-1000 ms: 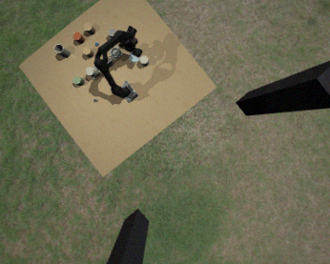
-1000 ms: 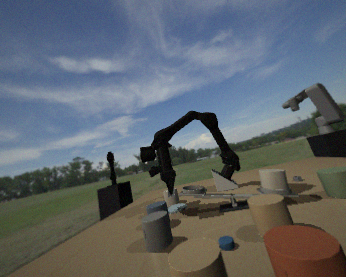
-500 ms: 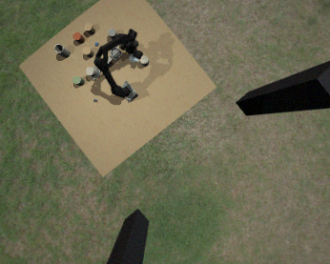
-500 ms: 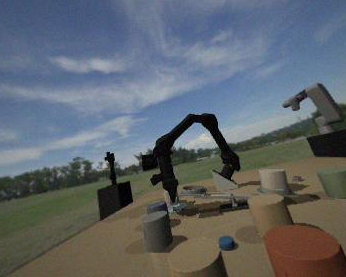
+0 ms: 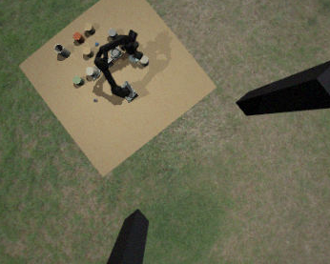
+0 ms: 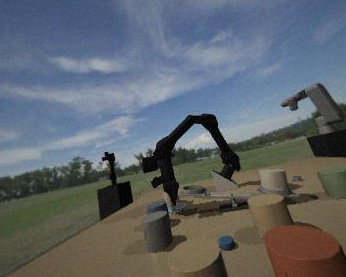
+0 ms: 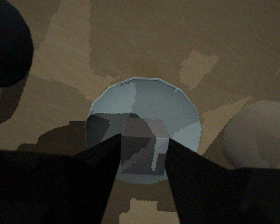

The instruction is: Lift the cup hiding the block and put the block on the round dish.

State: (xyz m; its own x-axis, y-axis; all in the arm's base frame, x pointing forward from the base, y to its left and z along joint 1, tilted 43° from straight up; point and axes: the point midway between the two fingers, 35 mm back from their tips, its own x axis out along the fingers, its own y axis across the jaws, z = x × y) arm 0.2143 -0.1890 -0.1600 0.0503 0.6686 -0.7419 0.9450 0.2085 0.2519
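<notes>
Now: the grey block right at my gripper tip. Round my gripper tip: grey cylinder: 280 mm ahead, 20 mm above, 10 mm to the left; then small blue disc: 310 mm ahead, 190 mm to the left, 10 mm below; then round pale blue dish: 20 mm below.
</notes>
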